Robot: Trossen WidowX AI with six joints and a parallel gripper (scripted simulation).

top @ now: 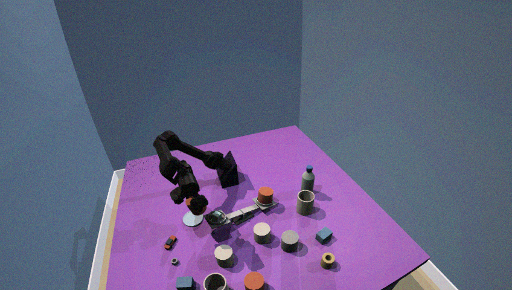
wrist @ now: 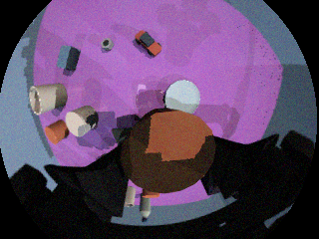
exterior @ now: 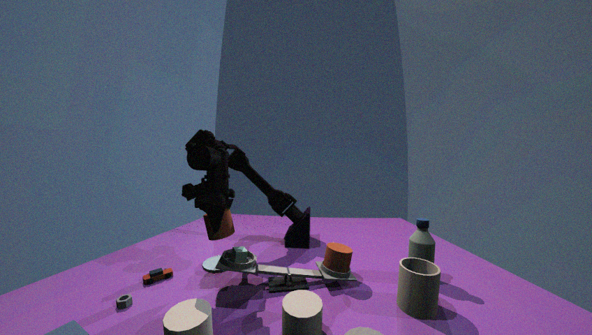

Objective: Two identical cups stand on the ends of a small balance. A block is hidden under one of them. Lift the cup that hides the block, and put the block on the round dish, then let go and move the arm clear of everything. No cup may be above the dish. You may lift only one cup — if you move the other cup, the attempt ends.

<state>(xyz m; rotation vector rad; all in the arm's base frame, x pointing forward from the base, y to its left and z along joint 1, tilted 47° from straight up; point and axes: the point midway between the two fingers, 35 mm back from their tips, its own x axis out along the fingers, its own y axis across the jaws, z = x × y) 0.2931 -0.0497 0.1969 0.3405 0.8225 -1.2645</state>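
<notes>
My gripper tip is 30 mm short of the teal block, 80 mm to the right of it and 50 mm above it. Round my gripper tip: nut (170 mm ahead, 140 mm to the right, 130 mm below); then pale round dish (60 mm behind, 40 mm to the right, 140 mm below); then toy car (70 mm ahead, 150 mm to the right, 130 mm below).
</notes>
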